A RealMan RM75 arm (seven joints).
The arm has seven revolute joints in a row. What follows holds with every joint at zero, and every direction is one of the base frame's.
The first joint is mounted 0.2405 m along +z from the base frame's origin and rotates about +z.
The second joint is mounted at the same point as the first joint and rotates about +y.
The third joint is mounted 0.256 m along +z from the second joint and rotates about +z.
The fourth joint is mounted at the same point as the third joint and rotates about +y.
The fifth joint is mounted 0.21 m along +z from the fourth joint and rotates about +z.
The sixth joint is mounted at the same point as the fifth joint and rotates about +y.
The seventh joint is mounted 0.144 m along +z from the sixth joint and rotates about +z.
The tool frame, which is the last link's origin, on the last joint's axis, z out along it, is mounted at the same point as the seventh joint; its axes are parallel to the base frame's.
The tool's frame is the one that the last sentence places.
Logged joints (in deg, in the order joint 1, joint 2, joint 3, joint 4, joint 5, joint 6, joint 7), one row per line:
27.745 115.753 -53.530 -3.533 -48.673 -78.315 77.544
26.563 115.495 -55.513 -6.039 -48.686 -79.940 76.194
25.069 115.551 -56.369 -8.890 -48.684 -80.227 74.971
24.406 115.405 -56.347 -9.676 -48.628 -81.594 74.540
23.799 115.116 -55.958 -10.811 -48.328 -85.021 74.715
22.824 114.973 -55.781 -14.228 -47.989 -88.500 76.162
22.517 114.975 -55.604 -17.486 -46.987 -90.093 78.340
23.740 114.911 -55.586 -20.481 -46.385 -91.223 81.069
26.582 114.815 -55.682 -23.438 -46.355 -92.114 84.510
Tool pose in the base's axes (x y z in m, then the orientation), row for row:
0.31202 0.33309 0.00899 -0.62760 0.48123 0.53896 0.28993
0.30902 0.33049 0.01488 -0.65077 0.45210 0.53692 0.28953
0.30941 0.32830 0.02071 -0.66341 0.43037 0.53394 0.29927
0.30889 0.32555 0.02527 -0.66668 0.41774 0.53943 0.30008
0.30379 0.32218 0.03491 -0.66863 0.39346 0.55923 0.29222
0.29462 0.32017 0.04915 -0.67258 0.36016 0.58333 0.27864
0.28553 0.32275 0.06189 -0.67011 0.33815 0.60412 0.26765
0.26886 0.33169 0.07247 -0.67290 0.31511 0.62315 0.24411
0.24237 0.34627 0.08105 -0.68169 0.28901 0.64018 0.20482
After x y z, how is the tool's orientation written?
As a quaternion, x y z w.
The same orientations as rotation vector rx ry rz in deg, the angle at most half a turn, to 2 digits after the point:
-95.93 73.56 82.38
-99.50 69.12 82.09
-100.94 65.48 81.24
-101.39 63.53 82.04
-102.09 60.07 85.38
-103.40 55.37 89.68
-103.59 52.28 93.39
-105.29 49.31 97.51
-108.90 46.17 102.27

